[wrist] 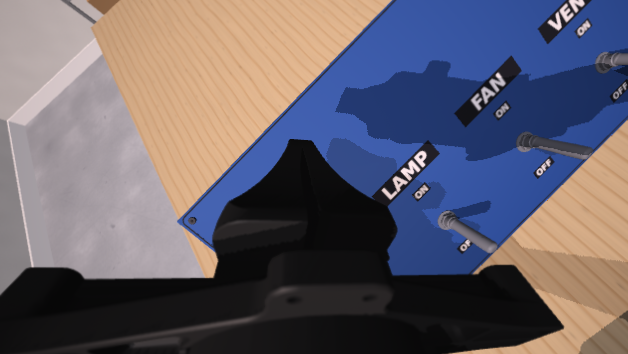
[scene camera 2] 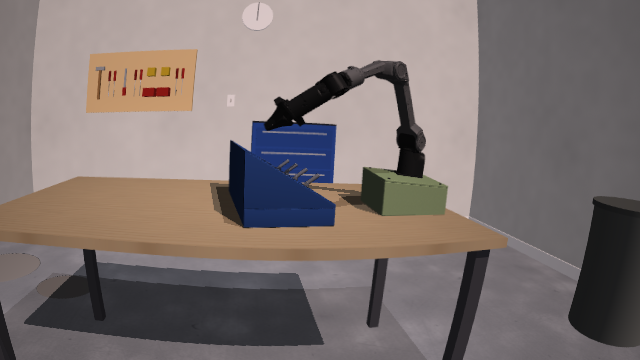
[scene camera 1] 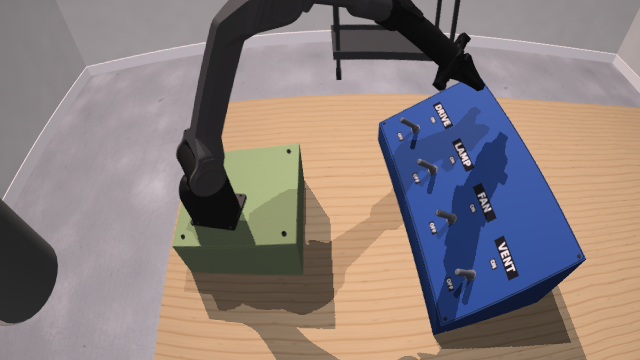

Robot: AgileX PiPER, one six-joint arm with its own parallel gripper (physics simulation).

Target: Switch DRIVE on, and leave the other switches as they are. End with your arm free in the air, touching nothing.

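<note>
A blue sloped switch panel (scene camera 1: 530,200) (scene camera 2: 280,200) (wrist: 300,120) stands on the table. The DRIVE switch (scene camera 1: 410,125) has its lever tilted to the OFF side. The LAMP switch (scene camera 1: 427,167) (wrist: 467,231), the FAN switch (scene camera 1: 446,217) (wrist: 555,145) and the VENT switch (scene camera 1: 465,274) (wrist: 612,62) also lean to OFF. My gripper (scene camera 1: 482,88) (scene camera 2: 267,128) (wrist: 299,154) is shut and empty, in the air above the panel's upper edge at the DRIVE end. The DRIVE switch is hidden behind the gripper in the wrist view.
The arm's base stands on a green box (scene camera 1: 265,175) (scene camera 2: 415,199) on the wooden table (scene camera 1: 350,115) (scene camera 2: 150,205), facing the panel's low side. A dark cart (scene camera 1: 382,55), a blue drawer cabinet (scene camera 2: 295,142) and a dark bin (scene camera 2: 612,270) (scene camera 1: 22,270) stand off the table.
</note>
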